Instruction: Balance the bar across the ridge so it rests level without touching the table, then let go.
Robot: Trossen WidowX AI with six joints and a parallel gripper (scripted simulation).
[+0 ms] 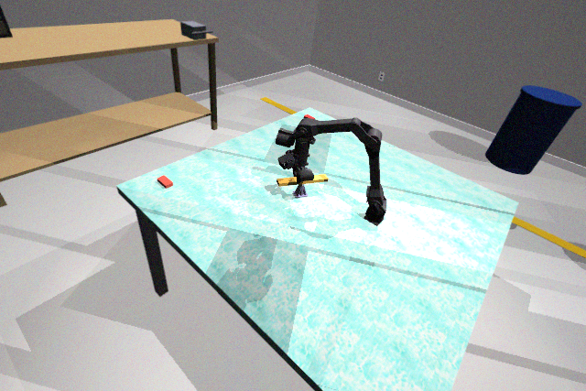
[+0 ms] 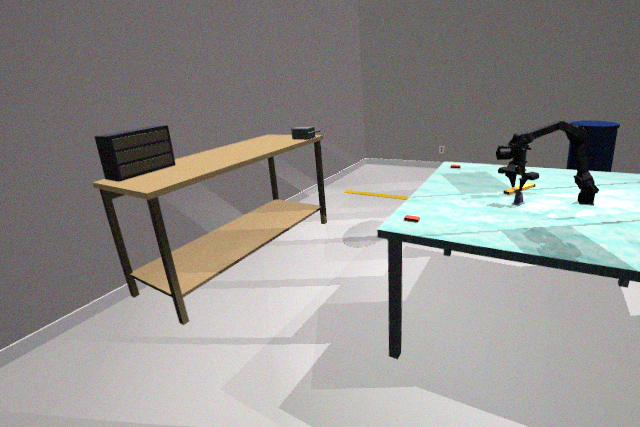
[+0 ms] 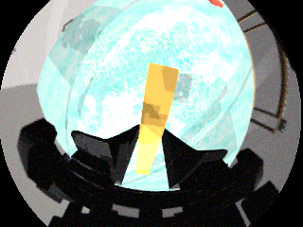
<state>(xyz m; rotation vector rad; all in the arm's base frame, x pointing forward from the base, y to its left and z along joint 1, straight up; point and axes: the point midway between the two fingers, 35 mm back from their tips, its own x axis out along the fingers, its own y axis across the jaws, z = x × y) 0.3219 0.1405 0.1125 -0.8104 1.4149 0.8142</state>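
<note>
The yellow bar is 1 cm behind my gripper tip and 2 cm to the right of it. Also, from my gripper tip: red block: 42 cm ahead, 36 cm to the left, 7 cm below.
</note>
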